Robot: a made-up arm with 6 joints.
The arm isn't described. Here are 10 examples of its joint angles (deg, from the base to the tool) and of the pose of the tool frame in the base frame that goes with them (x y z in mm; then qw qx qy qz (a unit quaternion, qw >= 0)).
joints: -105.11 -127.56 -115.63 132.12 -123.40 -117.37
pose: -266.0 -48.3 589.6 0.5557 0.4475 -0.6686 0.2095
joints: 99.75 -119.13 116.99 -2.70 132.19 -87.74
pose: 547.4 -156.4 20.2 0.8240 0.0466 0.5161 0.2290
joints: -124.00 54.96 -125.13 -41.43 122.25 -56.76
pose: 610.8 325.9 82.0 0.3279 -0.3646 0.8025 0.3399
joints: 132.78 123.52 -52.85 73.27 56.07 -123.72
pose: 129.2 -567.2 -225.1 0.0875 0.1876 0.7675 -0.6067
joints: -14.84 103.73 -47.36 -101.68 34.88 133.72
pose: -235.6 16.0 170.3 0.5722 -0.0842 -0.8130 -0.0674
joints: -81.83 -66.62 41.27 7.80 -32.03 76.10
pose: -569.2 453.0 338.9 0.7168 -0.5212 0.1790 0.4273
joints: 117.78 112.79 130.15 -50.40 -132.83 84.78
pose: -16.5 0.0 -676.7 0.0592 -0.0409 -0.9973 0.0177
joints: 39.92 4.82 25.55 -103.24 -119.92 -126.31
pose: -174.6 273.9 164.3 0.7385 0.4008 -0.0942 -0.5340
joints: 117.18 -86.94 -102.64 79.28 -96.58 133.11
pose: 813.1 359.1 -97.3 0.6483 -0.0487 0.7585 -0.0438
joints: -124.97 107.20 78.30 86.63 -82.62 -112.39
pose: 451.2 170.4 97.6 0.8573 -0.1832 0.4641 -0.1270
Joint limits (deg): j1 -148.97..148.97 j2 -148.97..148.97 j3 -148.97..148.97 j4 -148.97..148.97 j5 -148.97..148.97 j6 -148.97..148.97
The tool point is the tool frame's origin. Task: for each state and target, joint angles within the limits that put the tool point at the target. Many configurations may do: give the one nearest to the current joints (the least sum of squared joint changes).
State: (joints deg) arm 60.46 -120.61 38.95 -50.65 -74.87 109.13
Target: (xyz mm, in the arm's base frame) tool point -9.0 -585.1 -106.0
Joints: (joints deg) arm 53.50 -148.97 55.96 -8.12 -108.27 86.44
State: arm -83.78 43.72 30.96 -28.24 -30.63 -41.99
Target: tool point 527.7 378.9 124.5
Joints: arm -102.37 51.06 16.40 -26.89 -39.69 -5.93
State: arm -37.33 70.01 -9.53 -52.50 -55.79 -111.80
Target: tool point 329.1 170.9 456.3
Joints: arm -43.44 51.13 -25.14 -48.17 -38.26 -73.61
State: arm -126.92 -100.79 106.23 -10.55 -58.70 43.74
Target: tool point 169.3 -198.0 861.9
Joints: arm -148.97 -119.71 106.51 -38.03 -78.44 63.03
